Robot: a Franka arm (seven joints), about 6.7 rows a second.
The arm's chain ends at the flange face. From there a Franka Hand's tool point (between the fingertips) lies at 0.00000 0.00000 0.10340 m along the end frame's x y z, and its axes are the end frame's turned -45 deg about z.
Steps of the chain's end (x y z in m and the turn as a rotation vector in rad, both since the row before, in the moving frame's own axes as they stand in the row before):
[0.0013, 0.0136, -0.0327, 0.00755, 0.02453, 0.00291]
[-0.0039, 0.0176, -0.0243, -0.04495, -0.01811, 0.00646]
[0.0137, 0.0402, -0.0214, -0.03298, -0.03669, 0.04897]
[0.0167, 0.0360, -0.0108, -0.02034, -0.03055, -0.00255]
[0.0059, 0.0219, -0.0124, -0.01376, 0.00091, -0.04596]
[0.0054, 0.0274, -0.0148, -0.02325, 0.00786, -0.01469]
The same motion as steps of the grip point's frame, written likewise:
[-0.0064, 0.0118, -0.0327, -0.01201, 0.02268, 0.00291]
[-0.0198, 0.0116, -0.0244, -0.01898, -0.04459, 0.00646]
[-0.0238, 0.0377, -0.0215, 0.00262, -0.04926, 0.04897]
[-0.0174, 0.0365, -0.0109, 0.00722, -0.03598, -0.00255]
[-0.0122, 0.0208, -0.0124, -0.01037, -0.00909, -0.04596]
[-0.0167, 0.0255, -0.0148, -0.02200, -0.01088, -0.01469]

